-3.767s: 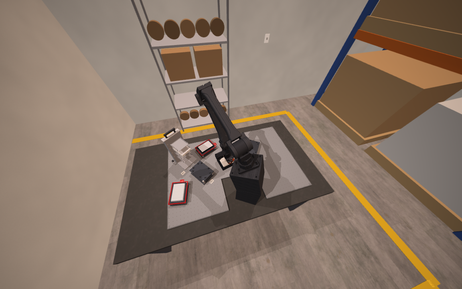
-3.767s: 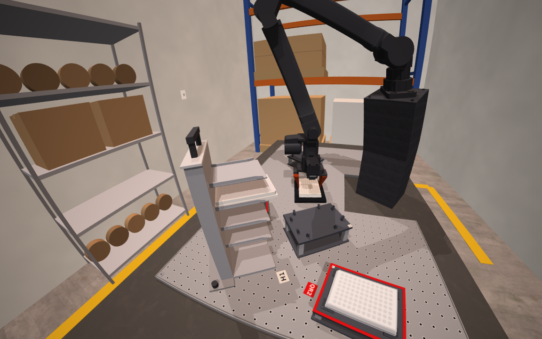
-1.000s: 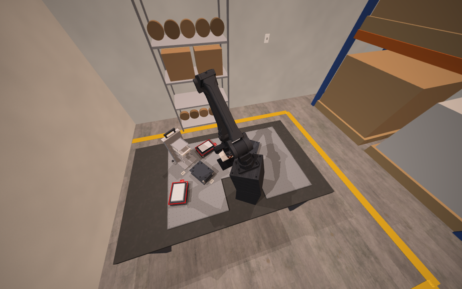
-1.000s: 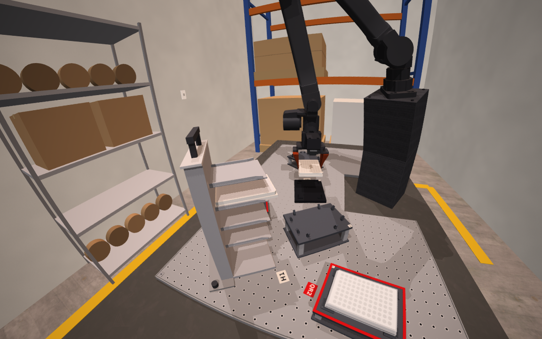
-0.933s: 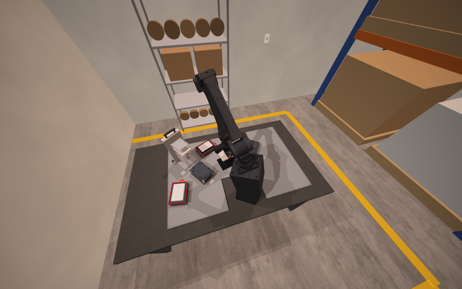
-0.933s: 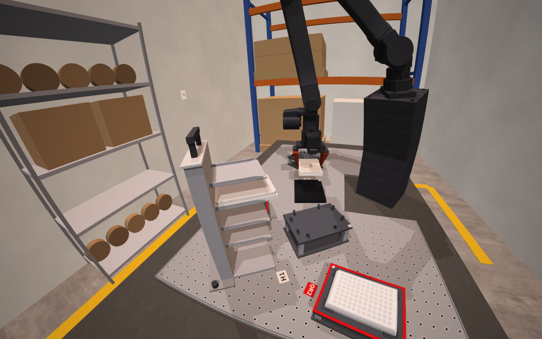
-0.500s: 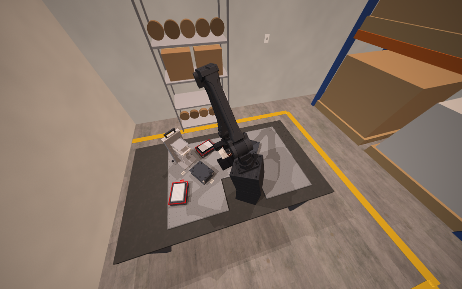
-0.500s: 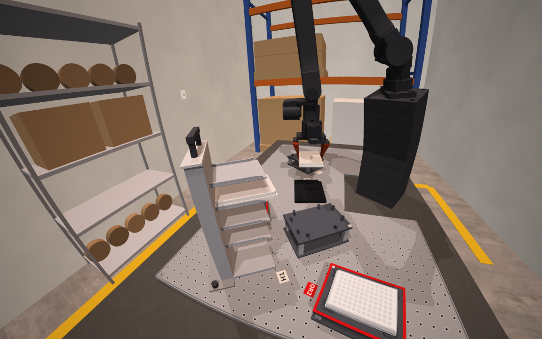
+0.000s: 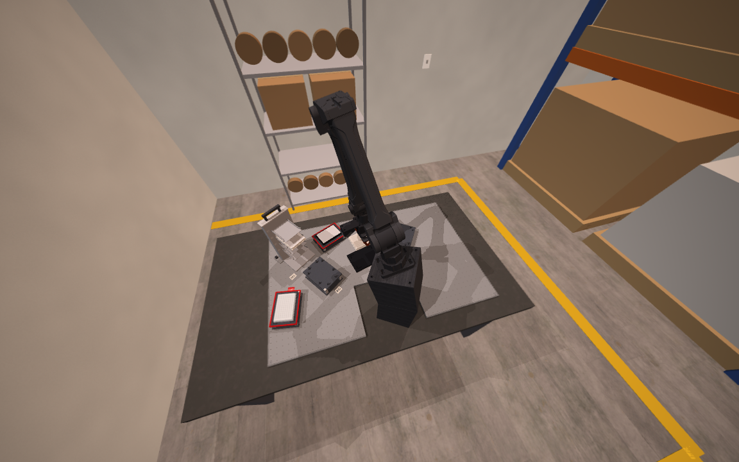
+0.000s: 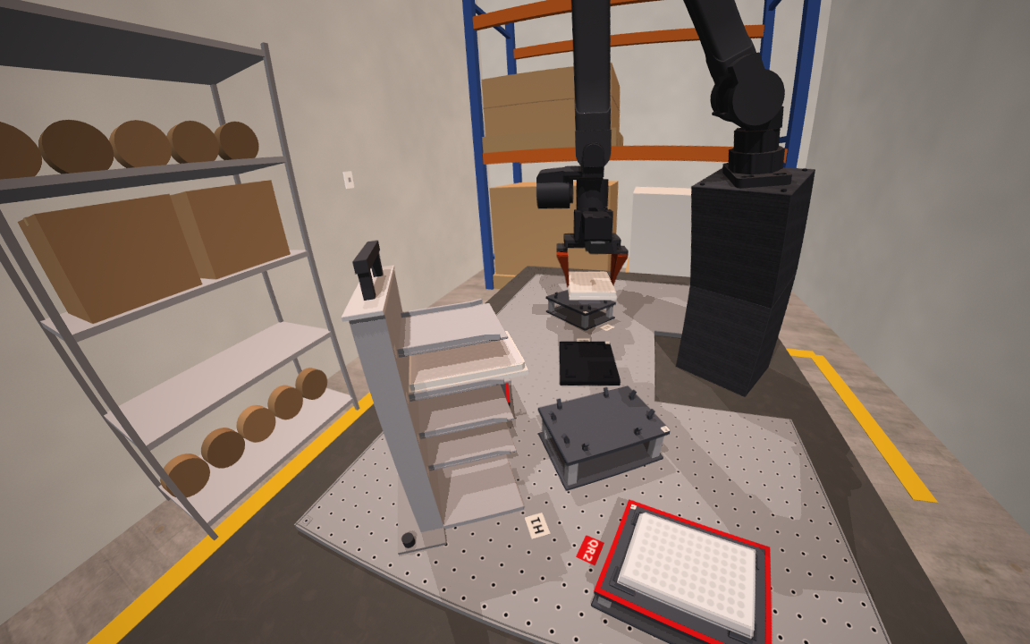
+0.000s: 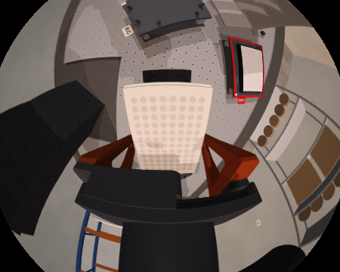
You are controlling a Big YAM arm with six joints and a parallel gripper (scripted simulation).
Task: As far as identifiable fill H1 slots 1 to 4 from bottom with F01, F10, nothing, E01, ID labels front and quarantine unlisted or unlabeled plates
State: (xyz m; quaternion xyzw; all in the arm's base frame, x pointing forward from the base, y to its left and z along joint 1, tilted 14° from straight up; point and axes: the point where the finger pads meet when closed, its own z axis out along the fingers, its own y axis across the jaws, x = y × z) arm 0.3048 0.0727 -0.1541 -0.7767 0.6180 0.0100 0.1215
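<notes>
Right now my hand is 6 cm past the dark regrip nest, 24 cm to the right of it and 13 cm above it. From my hand the other things lie so: L1 label: 2 cm behind, 19 cm to the right, 19 cm below; N6 deck label: 2 cm ahead, 10 cm to the right, 19 cm below; flat black nest: 18 cm below.
</notes>
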